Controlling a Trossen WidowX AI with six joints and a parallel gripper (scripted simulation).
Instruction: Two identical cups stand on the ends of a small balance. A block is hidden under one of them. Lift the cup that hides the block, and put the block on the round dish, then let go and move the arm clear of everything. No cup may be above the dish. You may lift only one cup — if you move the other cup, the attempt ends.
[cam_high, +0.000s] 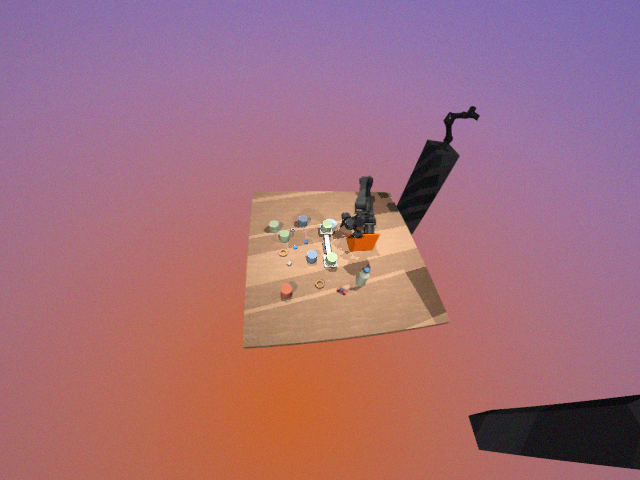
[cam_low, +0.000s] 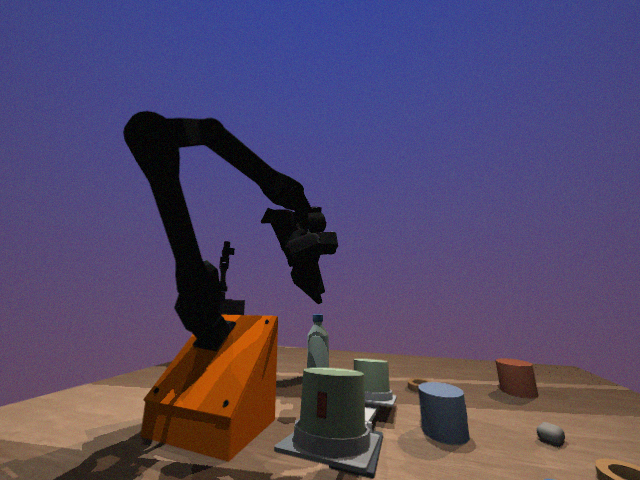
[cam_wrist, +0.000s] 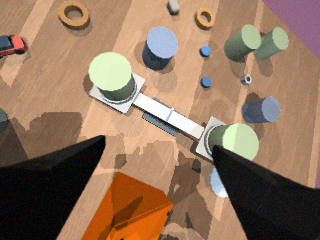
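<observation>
Right now the grey block is 70 mm ahead of my gripper tip, 90 mm to the left of it and 180 mm below it. Also, from my gripper tip: balance beam: 80 mm ahead, 40 mm to the right, 180 mm below; then bottle: 120 mm behind, 250 mm to the left, 110 mm below; then cup: 80 mm ahead, 180 mm to the right, 110 mm below.
</observation>
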